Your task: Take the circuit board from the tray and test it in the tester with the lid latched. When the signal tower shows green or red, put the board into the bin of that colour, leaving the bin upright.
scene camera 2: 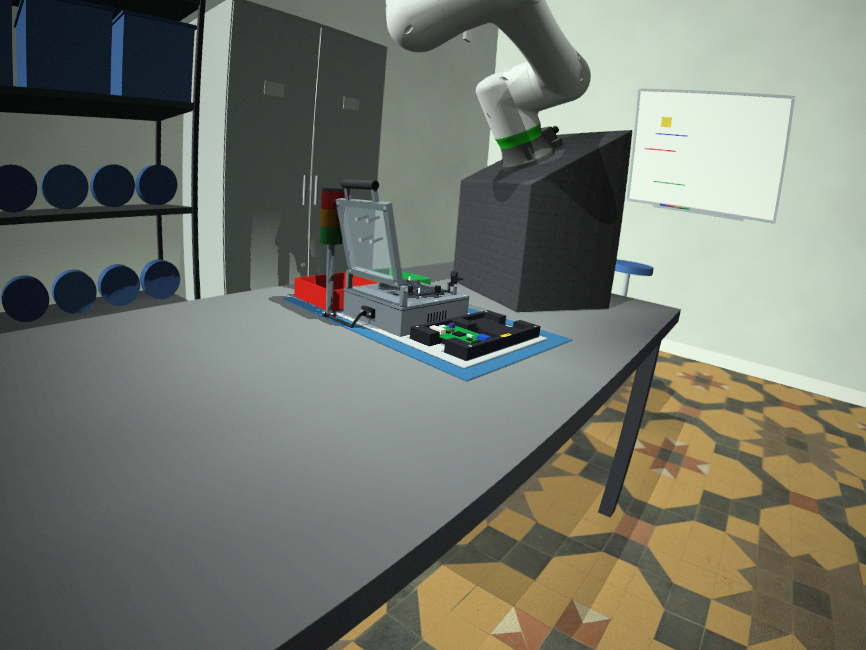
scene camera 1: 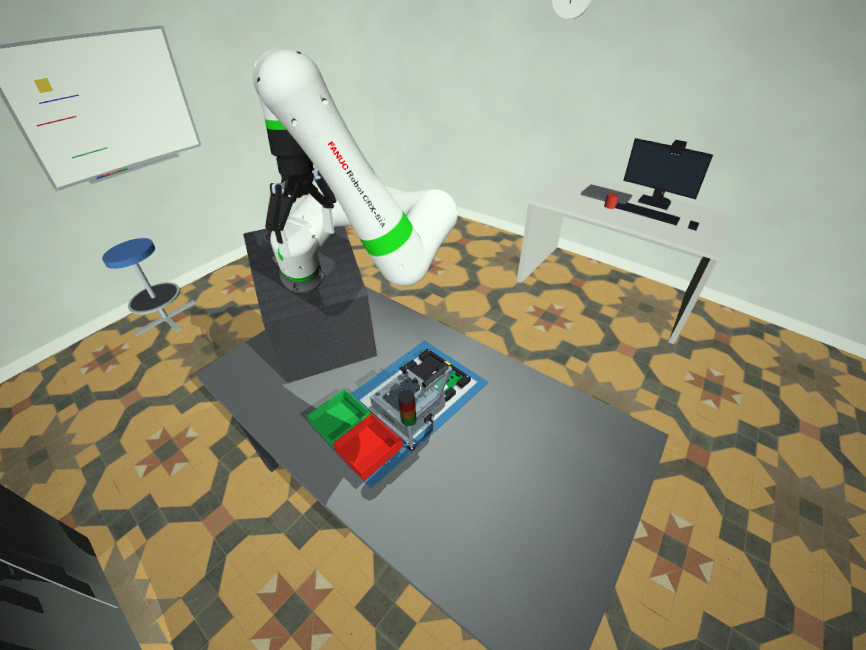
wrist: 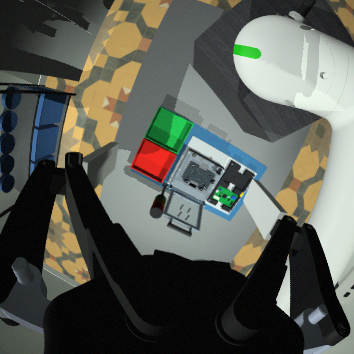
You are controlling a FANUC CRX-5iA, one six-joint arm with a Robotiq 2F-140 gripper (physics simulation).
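Places are measured from the arm's base along level axes (x ahead, y left, z up), in millimetres.
Where they show: gripper, between the fingertips: (scene camera 1: 308,243) (wrist: 184,172); arm's base, origin of its link: (scene camera 2: 528,160) (scene camera 1: 302,273).
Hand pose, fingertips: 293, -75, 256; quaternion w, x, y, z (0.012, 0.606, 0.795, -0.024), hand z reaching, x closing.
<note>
Each offset is from my fingertips to the top centre of the thing, as dx, dy, dz. "pt": to the spot under its first point. Level surfaces: height alone.
The green circuit board @[+177, +308, -599] (scene camera 1: 453,378) (scene camera 2: 458,335) (wrist: 226,196) lies in one end of the black tray (scene camera 2: 503,343) (wrist: 239,172). Beside the tray stands the grey tester @[pt +252, +162, -586] (scene camera 2: 377,309) (wrist: 187,186), its clear lid (scene camera 2: 369,241) (wrist: 184,210) raised; no board shows in its nest. The signal tower @[pt +303, +29, -388] (scene camera 1: 407,407) (scene camera 2: 331,216) (wrist: 158,205) looks unlit. The green bin @[+49, -68, -579] (scene camera 1: 339,416) (scene camera 2: 409,277) (wrist: 170,129) and red bin @[+199, -61, -579] (scene camera 1: 367,447) (scene camera 2: 311,290) (wrist: 154,160) stand upright and look empty. My gripper (scene camera 1: 304,229) (wrist: 184,172) is open and empty, high above the table near the robot base.
The tester and tray stand on a blue-edged mat @[dz -624] (scene camera 2: 467,374) on the grey table @[dz -626] (scene camera 1: 531,482) (scene camera 2: 209,433). The dark pedestal (scene camera 1: 321,339) (scene camera 2: 489,244) with the robot base rises behind them. The arm's white links show in all views. A desk (scene camera 1: 629,223) stands farther off.
</note>
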